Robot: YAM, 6 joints.
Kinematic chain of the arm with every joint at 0, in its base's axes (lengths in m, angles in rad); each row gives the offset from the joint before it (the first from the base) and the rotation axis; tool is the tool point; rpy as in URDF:
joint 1: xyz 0 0 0.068 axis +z
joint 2: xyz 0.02 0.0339 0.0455 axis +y
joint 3: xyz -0.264 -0.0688 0 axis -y
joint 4: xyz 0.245 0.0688 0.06 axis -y
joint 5: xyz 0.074 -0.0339 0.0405 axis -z
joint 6: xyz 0.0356 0 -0.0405 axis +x
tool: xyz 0 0 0 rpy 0 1.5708 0
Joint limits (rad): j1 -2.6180..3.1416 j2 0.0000..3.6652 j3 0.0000..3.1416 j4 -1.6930..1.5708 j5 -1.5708..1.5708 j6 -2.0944..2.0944
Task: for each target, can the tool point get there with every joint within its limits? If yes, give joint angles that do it. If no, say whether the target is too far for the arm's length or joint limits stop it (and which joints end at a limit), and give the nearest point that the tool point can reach.
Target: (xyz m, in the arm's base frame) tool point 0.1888 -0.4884 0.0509
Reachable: yes | joints -1.2409 2.7073 2.1736 -0.8194 -0.6111 -1.2674
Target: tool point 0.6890 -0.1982 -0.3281
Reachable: no: too far | nearest point 0.5290 -0.1522 -0.2180 | short by 0.200 m
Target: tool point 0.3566 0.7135 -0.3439
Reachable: no: too far | nearest point 0.2503 0.5008 -0.2030 | short by 0.276 m
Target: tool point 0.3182 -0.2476 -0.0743
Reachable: yes | joints -0.5780 2.7735 1.6242 -0.6500 1.2278 0.2925
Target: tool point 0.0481 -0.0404 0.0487
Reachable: yes | joints -1.1824 2.5867 0.3734 -1.2316 -0.9640 0.8267
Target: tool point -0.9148 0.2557 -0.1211
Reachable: no: too far | nearest point -0.6037 0.1687 -0.0396 | short by 0.333 m
